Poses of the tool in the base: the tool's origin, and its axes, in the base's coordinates. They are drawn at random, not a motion.
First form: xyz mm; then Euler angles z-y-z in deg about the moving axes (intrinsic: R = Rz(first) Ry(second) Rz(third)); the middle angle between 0 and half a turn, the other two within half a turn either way.
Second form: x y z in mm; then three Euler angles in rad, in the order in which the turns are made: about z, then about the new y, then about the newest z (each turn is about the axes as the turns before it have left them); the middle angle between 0 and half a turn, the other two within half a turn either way. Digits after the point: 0 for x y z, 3 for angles.
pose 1, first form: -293 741 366 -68.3 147.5 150.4
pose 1, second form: -293 741 366 -1.192 2.574 2.625
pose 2, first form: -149 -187 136 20.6 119.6 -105.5
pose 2, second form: -149 -187 136 0.360 2.087 -1.841
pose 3, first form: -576 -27 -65 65.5 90.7 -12.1
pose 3, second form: -576 -27 -65 1.143 1.583 -0.211
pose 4, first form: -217 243 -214 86.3 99.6 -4.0
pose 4, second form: -217 243 -214 1.506 1.738 -0.070
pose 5, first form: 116 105 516 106.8 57.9 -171.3
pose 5, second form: 116 105 516 1.864 1.011 -2.990
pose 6, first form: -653 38 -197 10.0 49.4 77.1
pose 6, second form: -653 38 -197 0.175 0.862 1.346
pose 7, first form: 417 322 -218 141.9 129.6 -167.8
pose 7, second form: 417 322 -218 2.477 2.262 -2.929
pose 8, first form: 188 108 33 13.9 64.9 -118.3
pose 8, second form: 188 108 33 0.243 1.133 -2.065
